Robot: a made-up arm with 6 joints. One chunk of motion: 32 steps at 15 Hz.
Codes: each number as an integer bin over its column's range. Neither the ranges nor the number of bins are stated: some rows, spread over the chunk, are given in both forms.
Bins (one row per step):
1: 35 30 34 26 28 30
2: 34 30 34 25 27 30
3: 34 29 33 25 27 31
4: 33 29 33 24 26 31
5: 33 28 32 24 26 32
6: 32 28 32 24 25 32
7: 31 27 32 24 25 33
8: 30 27 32 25 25 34
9: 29 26 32 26 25 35
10: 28 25 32 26 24 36
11: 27 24 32 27 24 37
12: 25 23 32 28 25 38
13: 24 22 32 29 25 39
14: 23 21 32 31 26 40
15: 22 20 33 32 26 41
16: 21 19 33 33 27 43
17: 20 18 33 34 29 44
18: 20 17 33 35 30 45
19: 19 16 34 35 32 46
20: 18 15 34 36 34 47
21: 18 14 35 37 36 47
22: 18 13 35 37 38 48
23: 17 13 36 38 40 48
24: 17 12 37 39 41 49
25: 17 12 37 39 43 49
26: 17 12 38 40 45 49
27: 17 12 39 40 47 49
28: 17 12 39 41 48 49
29: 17 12 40 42 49 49
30: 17 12 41 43 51 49
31: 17 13 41 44 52 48
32: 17 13 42 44 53 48
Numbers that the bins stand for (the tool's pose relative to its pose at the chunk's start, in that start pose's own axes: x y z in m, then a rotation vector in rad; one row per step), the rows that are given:
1: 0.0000 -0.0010 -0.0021 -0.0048 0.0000 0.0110
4: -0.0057 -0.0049 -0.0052 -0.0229 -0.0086 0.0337
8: -0.0143 -0.0129 -0.0084 -0.0138 -0.0129 0.1017
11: -0.0229 -0.0248 -0.0084 0.0043 -0.0171 0.1698
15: -0.0371 -0.0406 -0.0052 0.0495 -0.0086 0.2606
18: -0.0429 -0.0525 -0.0052 0.0767 0.0086 0.3514
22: -0.0486 -0.0684 0.0011 0.0948 0.0429 0.4195
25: -0.0514 -0.0724 0.0075 0.1129 0.0643 0.4422
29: -0.0514 -0.0724 0.0170 0.1400 0.0900 0.4422
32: -0.0514 -0.0684 0.0233 0.1581 0.1071 0.4195
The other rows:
2: -0.0029 -0.0010 -0.0021 -0.0138 -0.0043 0.0110
3: -0.0029 -0.0049 -0.0052 -0.0138 -0.0043 0.0337
5: -0.0057 -0.0089 -0.0084 -0.0229 -0.0086 0.0563
6: -0.0086 -0.0089 -0.0084 -0.0229 -0.0129 0.0563
7: -0.0114 -0.0129 -0.0084 -0.0229 -0.0129 0.0790
9: -0.0171 -0.0168 -0.0084 -0.0048 -0.0129 0.1244
10: -0.0200 -0.0208 -0.0084 -0.0048 -0.0171 0.1471
12: -0.0286 -0.0287 -0.0084 0.0133 -0.0129 0.1925
13: -0.0314 -0.0327 -0.0084 0.0224 -0.0129 0.2152
14: -0.0343 -0.0367 -0.0084 0.0405 -0.0086 0.2379
16: -0.0400 -0.0446 -0.0052 0.0586 -0.0043 0.3060
17: -0.0429 -0.0486 -0.0052 0.0676 0.0043 0.3287
19: -0.0457 -0.0565 -0.0021 0.0767 0.0171 0.3741
20: -0.0486 -0.0605 -0.0021 0.0857 0.0257 0.3968
21: -0.0486 -0.0644 0.0011 0.0948 0.0343 0.3968
23: -0.0514 -0.0684 0.0043 0.1038 0.0514 0.4195
24: -0.0514 -0.0724 0.0075 0.1129 0.0557 0.4422
26: -0.0514 -0.0724 0.0106 0.1219 0.0729 0.4422
27: -0.0514 -0.0724 0.0138 0.1219 0.0814 0.4422
28: -0.0514 -0.0724 0.0138 0.1310 0.0857 0.4422
30: -0.0514 -0.0724 0.0202 0.1490 0.0986 0.4422
31: -0.0514 -0.0684 0.0202 0.1581 0.1029 0.4195

